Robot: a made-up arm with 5 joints. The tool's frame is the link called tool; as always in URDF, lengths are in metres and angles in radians. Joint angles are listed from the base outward. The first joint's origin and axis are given. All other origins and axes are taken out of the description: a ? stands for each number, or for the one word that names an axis. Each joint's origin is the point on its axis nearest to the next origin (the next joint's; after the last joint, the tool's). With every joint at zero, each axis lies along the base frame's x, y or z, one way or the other. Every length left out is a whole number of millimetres.
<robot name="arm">
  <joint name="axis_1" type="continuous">
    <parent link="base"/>
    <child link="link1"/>
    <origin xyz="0 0 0.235"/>
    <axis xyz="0 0 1"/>
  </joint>
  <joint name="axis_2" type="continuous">
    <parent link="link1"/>
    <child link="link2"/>
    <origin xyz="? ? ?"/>
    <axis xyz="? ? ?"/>
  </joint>
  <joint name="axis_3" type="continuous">
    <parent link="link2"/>
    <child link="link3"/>
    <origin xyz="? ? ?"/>
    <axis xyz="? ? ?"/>
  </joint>
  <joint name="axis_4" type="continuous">
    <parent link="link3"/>
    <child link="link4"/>
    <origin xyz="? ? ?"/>
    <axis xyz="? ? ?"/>
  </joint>
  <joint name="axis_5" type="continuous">
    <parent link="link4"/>
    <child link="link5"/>
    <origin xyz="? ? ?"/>
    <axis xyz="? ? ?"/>
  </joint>
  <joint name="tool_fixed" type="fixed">
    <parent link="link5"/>
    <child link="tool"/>
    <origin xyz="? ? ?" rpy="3.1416 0 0"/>
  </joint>
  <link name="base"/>
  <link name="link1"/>
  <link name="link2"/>
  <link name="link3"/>
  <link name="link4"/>
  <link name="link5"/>
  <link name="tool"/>
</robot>
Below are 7 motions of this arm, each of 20 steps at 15 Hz.
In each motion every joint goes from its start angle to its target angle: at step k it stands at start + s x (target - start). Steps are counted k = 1, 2, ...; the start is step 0. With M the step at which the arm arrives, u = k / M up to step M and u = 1 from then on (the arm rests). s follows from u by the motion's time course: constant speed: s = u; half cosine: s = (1 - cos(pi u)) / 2; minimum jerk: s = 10 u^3 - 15 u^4 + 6 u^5.
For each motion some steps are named. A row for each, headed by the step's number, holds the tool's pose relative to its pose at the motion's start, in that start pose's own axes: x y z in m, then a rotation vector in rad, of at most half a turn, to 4 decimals.
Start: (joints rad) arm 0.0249 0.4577 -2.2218 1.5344 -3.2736
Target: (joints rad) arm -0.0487 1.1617 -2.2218 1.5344 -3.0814
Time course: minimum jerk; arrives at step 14
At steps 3, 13, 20:
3: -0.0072 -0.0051 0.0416 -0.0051 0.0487 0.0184
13: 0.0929 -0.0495 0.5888 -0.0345 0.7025 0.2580
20: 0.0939 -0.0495 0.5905 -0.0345 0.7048 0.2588

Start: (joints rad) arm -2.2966 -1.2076 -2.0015 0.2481 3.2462
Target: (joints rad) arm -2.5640 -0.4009 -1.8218 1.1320 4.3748
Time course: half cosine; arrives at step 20
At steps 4, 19, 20:
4: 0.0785 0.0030 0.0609 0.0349 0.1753 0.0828
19: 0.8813 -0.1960 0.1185 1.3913 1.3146 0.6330
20: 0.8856 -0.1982 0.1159 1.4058 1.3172 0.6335

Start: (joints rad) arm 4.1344 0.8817 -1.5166 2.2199 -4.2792
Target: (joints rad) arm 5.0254 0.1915 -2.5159 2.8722 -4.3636
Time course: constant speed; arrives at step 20
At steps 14, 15, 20:
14: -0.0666 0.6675 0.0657 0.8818 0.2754 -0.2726
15: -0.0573 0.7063 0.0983 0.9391 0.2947 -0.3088
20: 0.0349 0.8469 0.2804 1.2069 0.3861 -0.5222

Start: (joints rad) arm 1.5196 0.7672 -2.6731 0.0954 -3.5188
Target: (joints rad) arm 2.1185 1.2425 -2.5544 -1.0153 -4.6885
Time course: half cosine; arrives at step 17
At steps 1, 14, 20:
1: 0.0013 0.0049 0.0008 -0.0030 -0.0059 -0.0087
14: 0.1384 0.5404 -0.1545 0.0702 -0.6936 -0.7819
20: 0.1513 0.5772 -0.1866 0.1098 -0.7424 -0.8273

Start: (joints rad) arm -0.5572 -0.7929 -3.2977 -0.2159 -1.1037
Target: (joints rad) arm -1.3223 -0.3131 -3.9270 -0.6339 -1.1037
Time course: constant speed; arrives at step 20
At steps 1, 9, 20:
1: 0.0273 -0.0140 -0.0084 -0.0094 0.0443 -0.0146
9: 0.2143 -0.1255 -0.1212 -0.0763 0.4102 -0.0948
20: 0.3550 -0.2479 -0.3680 -0.1351 0.9297 -0.0944

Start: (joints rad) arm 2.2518 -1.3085 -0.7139 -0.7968 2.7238
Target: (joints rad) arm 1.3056 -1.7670 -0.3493 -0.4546 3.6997
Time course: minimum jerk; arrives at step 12
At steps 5, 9, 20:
5: -0.0061 0.0105 -0.0401 0.0923 0.1111 0.0313
9: 0.0099 0.0410 -0.1024 0.3523 0.1970 0.0915
20: 0.0166 0.0460 -0.1139 0.4118 0.1941 0.1031

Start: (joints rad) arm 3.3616 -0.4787 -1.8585 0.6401 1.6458
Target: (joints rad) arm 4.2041 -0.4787 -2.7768 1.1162 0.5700
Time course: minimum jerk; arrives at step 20
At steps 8, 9, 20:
8: -0.0423 -0.0885 -0.1362 0.1645 -0.2488 -0.2867
9: -0.0389 -0.1077 -0.1776 0.2255 -0.3079 -0.3588
20: 0.1386 -0.1536 -0.3950 0.7426 -0.5391 -0.7126

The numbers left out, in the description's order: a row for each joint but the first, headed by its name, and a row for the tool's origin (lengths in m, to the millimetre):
axis_2: xyz 0 0 0, axis 0 1 0
axis_3: xyz 0.067 0 0.357, axis 0 1 0
axis_4: xyz 0.103 0 -0.456, axis 0 1 0
axis_5: xyz 0.109 0 -0.139, axis 0 0 -1
tool: xyz 0 0 0

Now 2 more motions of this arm.
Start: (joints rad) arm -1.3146 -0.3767 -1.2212 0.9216 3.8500
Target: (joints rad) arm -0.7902 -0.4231 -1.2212 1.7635 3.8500
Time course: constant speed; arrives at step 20
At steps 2, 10, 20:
2: 0.0283 0.0137 0.0050 0.0281 0.0807 -0.0422
10: 0.1472 0.0500 0.0066 0.1652 0.3792 -0.2344
20: 0.2890 0.0513 -0.0295 0.3930 0.6862 -0.5175

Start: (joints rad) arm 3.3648 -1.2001 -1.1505 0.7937 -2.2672
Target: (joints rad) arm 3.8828 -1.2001 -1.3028 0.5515 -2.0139
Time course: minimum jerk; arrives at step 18
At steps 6, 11, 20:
6: -0.0069 0.0187 -0.0227 -0.1323 0.0339 0.0561
11: -0.0355 0.0457 -0.0792 -0.4321 0.1410 0.2199
20: -0.0616 0.0500 -0.1117 -0.6040 0.2246 0.3396

